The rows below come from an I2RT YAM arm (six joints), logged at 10 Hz.
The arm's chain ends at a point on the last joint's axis. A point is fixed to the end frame.
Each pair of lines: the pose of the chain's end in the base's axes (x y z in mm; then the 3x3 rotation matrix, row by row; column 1 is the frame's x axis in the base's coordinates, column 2 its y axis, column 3 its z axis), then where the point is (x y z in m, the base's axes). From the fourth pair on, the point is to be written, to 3 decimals.
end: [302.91, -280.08, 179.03], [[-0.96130, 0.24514, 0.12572], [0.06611, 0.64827, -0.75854], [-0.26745, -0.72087, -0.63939]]
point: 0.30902 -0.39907 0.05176
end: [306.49, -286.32, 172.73], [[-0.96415, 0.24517, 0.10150], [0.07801, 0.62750, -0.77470], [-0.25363, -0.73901, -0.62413]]
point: 0.30836 -0.40819 0.04808
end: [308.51, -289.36, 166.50], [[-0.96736, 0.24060, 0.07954], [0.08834, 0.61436, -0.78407], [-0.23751, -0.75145, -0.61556]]
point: 0.30646 -0.41285 0.04346
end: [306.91, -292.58, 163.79], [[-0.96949, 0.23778, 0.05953], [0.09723, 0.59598, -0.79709], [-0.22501, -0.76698, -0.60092]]
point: 0.301 -0.418 0.043
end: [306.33, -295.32, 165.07], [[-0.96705, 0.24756, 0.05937], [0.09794, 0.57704, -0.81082], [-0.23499, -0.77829, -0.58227]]
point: 0.301 -0.424 0.047
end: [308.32, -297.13, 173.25], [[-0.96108, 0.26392, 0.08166], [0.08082, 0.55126, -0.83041], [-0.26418, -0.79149, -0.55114]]
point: 0.307 -0.430 0.060
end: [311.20, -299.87, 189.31], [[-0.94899, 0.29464, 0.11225], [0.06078, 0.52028, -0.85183], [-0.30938, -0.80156, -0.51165]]
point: 0.316 -0.437 0.082
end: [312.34, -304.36, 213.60], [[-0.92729, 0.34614, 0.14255], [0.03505, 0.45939, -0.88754], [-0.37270, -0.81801, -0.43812]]
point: 0.324 -0.449 0.117
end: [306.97, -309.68, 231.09], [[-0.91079, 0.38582, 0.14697], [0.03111, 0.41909, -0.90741], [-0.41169, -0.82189, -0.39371]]
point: 0.320 -0.459 0.142
